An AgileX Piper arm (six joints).
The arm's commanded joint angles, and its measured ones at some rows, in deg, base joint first. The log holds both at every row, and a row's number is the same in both.
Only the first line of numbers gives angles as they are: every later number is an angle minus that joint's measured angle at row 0.
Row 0, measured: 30.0 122.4 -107.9 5.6 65.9 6.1
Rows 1 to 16, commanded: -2.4 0.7 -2.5 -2.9 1.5 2.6; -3.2 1.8 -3.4 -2.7 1.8 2.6; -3.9 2.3 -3.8 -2.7 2.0 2.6; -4.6 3.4 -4.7 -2.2 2.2 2.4; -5.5 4.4 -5.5 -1.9 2.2 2.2; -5.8 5.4 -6.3 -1.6 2.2 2.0; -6.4 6.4 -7.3 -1.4 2.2 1.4; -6.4 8.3 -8.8 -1.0 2.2 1.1; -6.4 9.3 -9.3 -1.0 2.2 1.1; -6.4 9.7 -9.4 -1.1 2.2 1.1; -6.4 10.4 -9.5 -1.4 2.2 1.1; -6.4 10.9 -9.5 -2.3 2.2 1.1; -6.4 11.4 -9.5 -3.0 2.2 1.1; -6.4 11.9 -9.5 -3.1 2.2 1.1; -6.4 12.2 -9.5 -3.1 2.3 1.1; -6.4 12.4 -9.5 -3.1 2.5 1.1
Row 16, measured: -6.2 11.8 -9.3 -2.3 1.8 1.7
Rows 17 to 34, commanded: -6.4 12.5 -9.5 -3.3 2.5 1.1; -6.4 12.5 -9.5 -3.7 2.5 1.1; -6.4 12.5 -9.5 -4.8 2.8 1.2; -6.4 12.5 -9.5 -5.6 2.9 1.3; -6.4 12.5 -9.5 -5.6 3.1 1.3; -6.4 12.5 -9.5 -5.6 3.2 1.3; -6.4 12.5 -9.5 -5.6 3.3 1.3; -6.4 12.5 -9.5 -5.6 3.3 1.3; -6.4 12.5 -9.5 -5.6 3.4 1.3; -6.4 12.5 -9.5 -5.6 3.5 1.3; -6.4 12.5 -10.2 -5.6 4.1 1.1; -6.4 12.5 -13.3 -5.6 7.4 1.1; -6.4 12.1 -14.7 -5.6 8.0 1.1; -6.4 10.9 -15.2 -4.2 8.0 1.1; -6.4 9.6 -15.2 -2.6 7.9 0.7; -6.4 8.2 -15.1 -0.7 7.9 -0.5; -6.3 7.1 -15.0 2.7 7.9 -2.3; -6.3 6.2 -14.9 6.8 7.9 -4.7
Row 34, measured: -6.2 7.9 -14.8 1.7 4.1 -1.2
